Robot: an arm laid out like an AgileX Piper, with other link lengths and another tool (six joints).
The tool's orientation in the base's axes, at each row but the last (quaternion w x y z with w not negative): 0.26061, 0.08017, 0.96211, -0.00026; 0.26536, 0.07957, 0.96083, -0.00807; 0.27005, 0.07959, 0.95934, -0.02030; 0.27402, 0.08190, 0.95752, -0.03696; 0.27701, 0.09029, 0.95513, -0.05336
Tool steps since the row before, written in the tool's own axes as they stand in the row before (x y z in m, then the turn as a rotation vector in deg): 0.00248, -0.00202, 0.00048, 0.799, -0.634, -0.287; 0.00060, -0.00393, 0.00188, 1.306, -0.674, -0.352; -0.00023, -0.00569, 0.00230, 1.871, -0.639, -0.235; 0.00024, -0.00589, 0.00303, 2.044, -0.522, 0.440; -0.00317, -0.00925, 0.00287, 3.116, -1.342, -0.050
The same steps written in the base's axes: -0.00218, -0.00163, -0.00174, -0.922, -0.491, -0.179; -0.00017, -0.00390, -0.00203, -1.391, -0.451, -0.383; 0.00045, -0.00583, -0.00187, -1.800, -0.346, -0.778; 0.00033, -0.00611, -0.00254, -1.574, -0.285, -1.444; 0.00225, -0.00994, -0.00023, -2.884, -0.860, -1.567
